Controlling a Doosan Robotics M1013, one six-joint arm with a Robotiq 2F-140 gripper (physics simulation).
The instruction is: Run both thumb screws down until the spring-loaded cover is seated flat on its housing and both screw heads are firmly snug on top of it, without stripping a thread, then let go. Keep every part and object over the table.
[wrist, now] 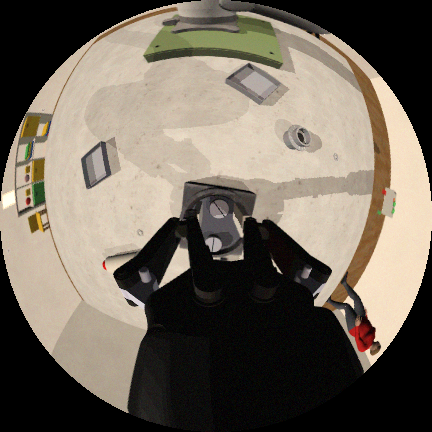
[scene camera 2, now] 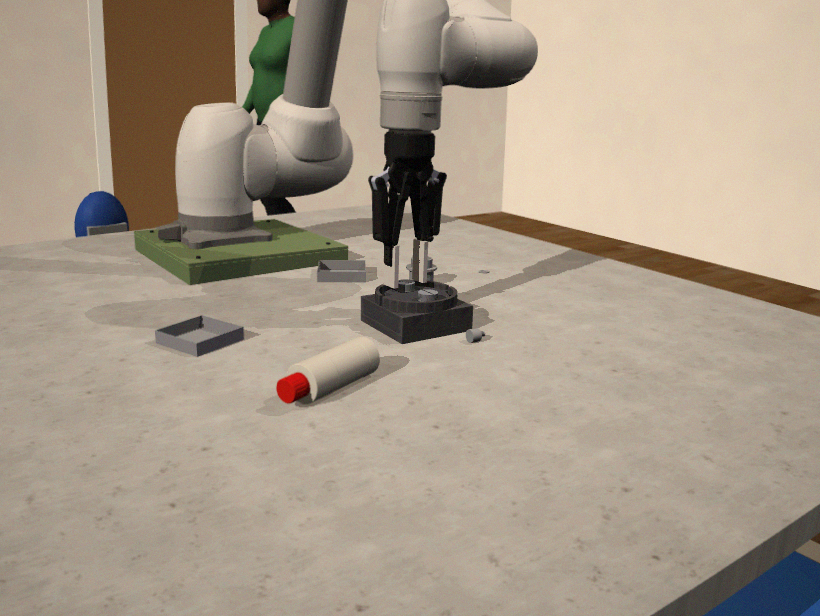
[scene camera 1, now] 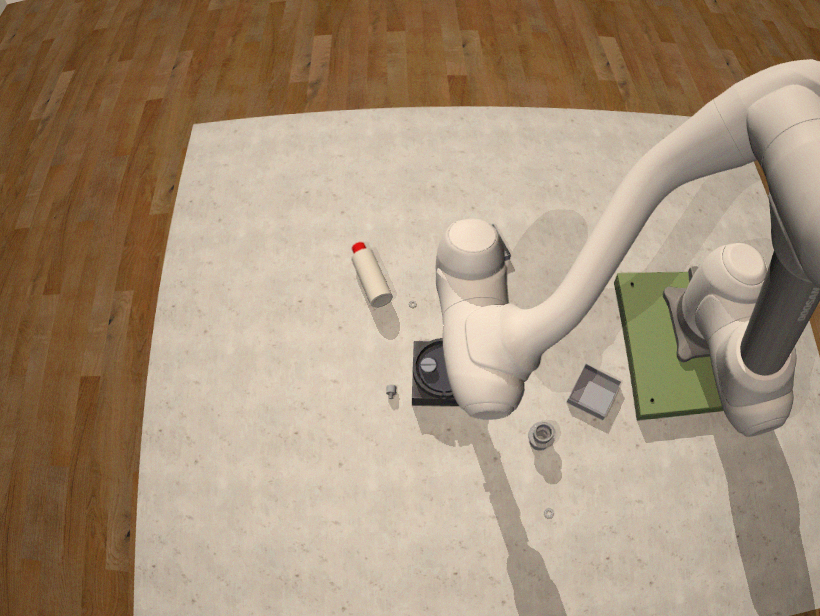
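Seen in the pictures: gripper, fingertip midpoint: (wrist: 217, 209) (scene camera 2: 405, 283); arm's base, link origin: (scene camera 2: 216, 237) (scene camera 1: 703, 322).
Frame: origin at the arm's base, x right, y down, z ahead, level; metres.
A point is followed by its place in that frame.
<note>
The dark square housing (scene camera 1: 424, 400) @[x -0.117, y 0.010, z 0.647 m] (scene camera 2: 404, 323) @[x 0.007, y 0.007, z 0.659 m] (wrist: 191, 190) @[x -0.016, y -0.002, z 0.548 m] holds the round dark cover (scene camera 1: 442, 383) @[x -0.092, y -0.011, z 0.610 m] (wrist: 220, 227) @[x -0.068, y -0.011, z 0.608 m] inside its raised ring. One slotted grey screw head (scene camera 1: 428, 364) @[x -0.055, y -0.023, z 0.634 m] (scene camera 2: 427, 293) @[x -0.050, y -0.024, z 0.640 m] (wrist: 214, 244) @[x -0.059, y -0.023, z 0.635 m] shows on the side away from the robot base. The other screw head (scene camera 2: 405, 285) @[x -0.053, y -0.022, z 0.583 m] (wrist: 218, 208) @[x -0.061, y -0.024, z 0.571 m] is on the base side and is hidden by the arm in scene camera 1. My gripper (scene camera 2: 410, 271) @[x -0.060, y -0.022, z 0.573 m] (wrist: 217, 209) @[x -0.060, y -0.022, z 0.573 m] points down with its fingers partly apart and empty, its thin tips low over the base-side screw. Whether the cover is flat on the housing is too small to tell.
A cream bottle (scene camera 1: 372, 277) @[x 0.160, y -0.011, z 0.734 m] (scene camera 2: 341, 366) @[x 0.180, y 0.001, z 0.761 m] with a red cap lies beside the housing. A small grey screw-like part (scene camera 1: 391, 391) @[x -0.089, y 0.019, z 0.710 m] (scene camera 2: 473, 335) @[x -0.074, y 0.025, z 0.718 m] lies close by. Two grey trays (scene camera 2: 198, 344) @[x 0.271, y 0.021, z 0.540 m] (scene camera 2: 341, 275) @[x -0.099, y 0.025, z 0.330 m], a grey collar (scene camera 1: 542, 434) @[x -0.203, y 0.035, z 0.415 m] (wrist: 299, 137) @[x -0.230, y 0.028, z 0.414 m] and small rings (scene camera 1: 412, 304) @[x 0.113, y 0.036, z 0.652 m] (scene camera 1: 548, 513) @[x -0.377, y 0.036, z 0.422 m] are on the table.
</note>
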